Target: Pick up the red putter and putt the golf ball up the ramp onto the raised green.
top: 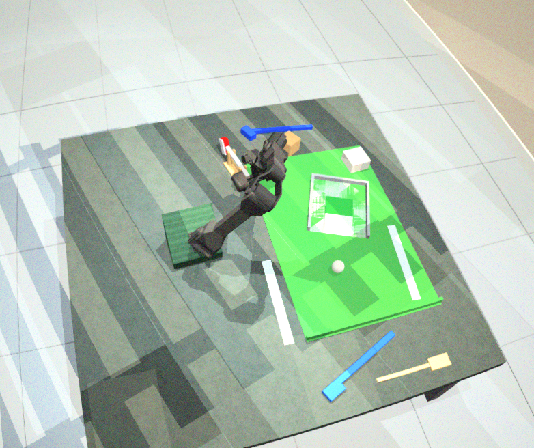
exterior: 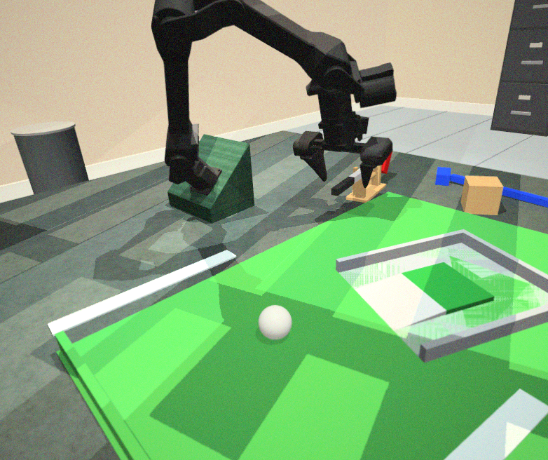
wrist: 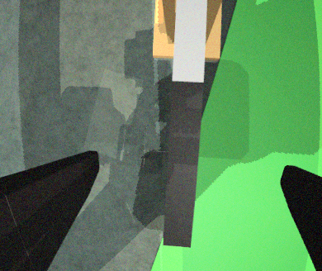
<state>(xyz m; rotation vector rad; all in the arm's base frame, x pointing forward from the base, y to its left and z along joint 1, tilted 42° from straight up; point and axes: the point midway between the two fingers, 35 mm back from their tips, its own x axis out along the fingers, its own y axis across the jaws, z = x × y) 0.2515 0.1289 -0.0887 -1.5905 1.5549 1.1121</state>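
My gripper tip is now 13 cm to the right of the tan stand, 3 cm above it and 2 cm past it. Round my gripper tip: green mat (23 cm to the right, 23 cm ahead, 6 cm below); tan cube (21 cm ahead, 18 cm to the left, 4 cm below); blue putter (28 cm to the left, 20 cm ahead, 5 cm below).
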